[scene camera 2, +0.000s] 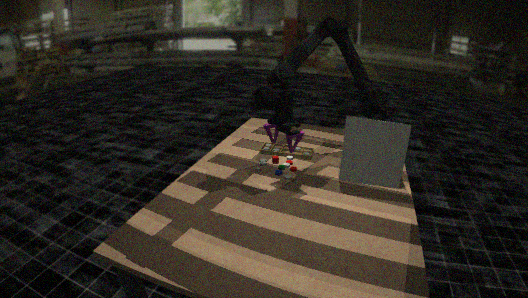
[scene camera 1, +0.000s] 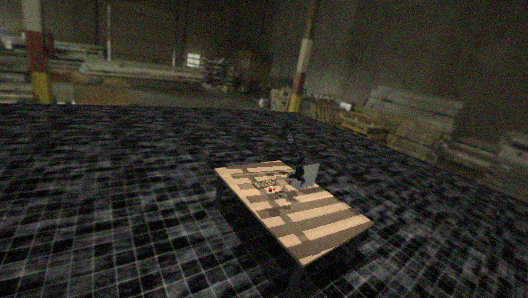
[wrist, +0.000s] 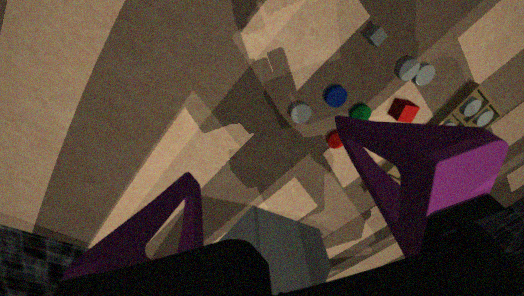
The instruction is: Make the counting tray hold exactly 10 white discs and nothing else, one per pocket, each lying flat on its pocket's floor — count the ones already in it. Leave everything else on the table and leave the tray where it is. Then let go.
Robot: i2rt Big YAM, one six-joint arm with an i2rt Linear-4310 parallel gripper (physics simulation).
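Observation:
The counting tray (scene camera 2: 306, 156) (wrist: 460, 103) lies at the right edge of the wrist view, partly hidden by a finger. White discs (wrist: 472, 107) (wrist: 485, 117) sit in two of its pockets, and part of another shows; the full count is hidden. Two pale discs (wrist: 409, 69) (wrist: 425, 74) lie side by side outside it. Another pale disc (wrist: 301, 113) lies apart, near a blue disc (wrist: 335, 95). A green disc (wrist: 360, 111) and a red disc (wrist: 335, 139) lie near the right fingertip. My gripper (scene camera 2: 283, 147) (wrist: 261, 153) is open and empty, above the table by the tray.
A red block (scene camera 2: 275, 159) (wrist: 404, 110) lies between the loose discs and the tray. A pale grey cube (wrist: 377, 36) lies farther off. A tall grey panel (scene camera 1: 311, 175) (scene camera 2: 375, 152) (wrist: 280, 245) stands on the striped table (scene camera 1: 330, 230) (scene camera 2: 300, 235), near its edge.

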